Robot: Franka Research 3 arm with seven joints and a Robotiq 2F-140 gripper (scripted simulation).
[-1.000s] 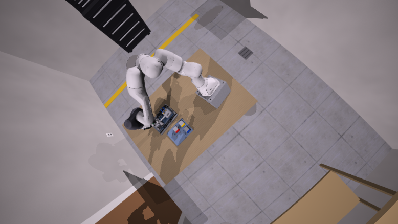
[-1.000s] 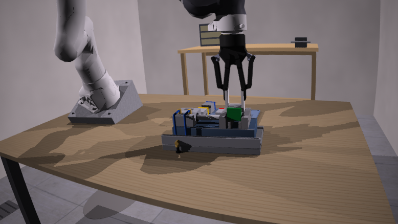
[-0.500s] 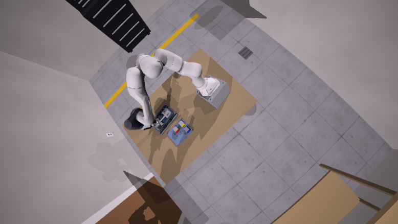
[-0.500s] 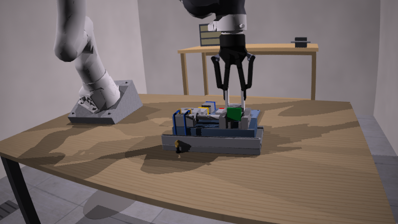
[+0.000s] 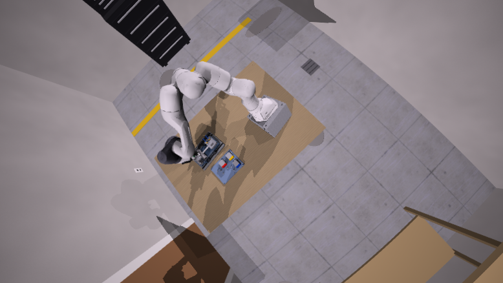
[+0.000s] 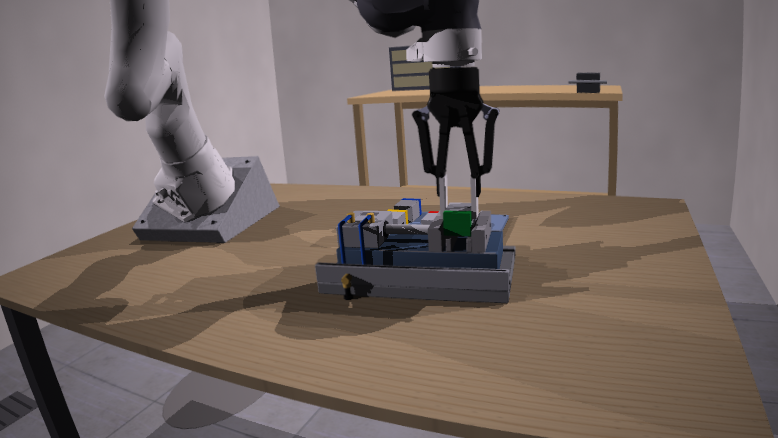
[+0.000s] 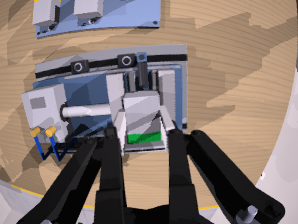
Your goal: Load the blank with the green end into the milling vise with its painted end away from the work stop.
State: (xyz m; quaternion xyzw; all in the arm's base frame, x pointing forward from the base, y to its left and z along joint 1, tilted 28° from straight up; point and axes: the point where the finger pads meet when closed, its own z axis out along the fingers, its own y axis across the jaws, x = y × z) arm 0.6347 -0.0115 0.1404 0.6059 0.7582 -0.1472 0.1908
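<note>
Right now my hand is 40 mm above the green-ended blank. Also, from my hand: work stop rod (50 mm to the left, 40 mm below, 10 mm behind); then fixed jaw (60 mm below, 30 mm ahead, 10 mm to the left); then milling vise (90 mm below, 70 mm behind, 10 mm to the right).
</note>
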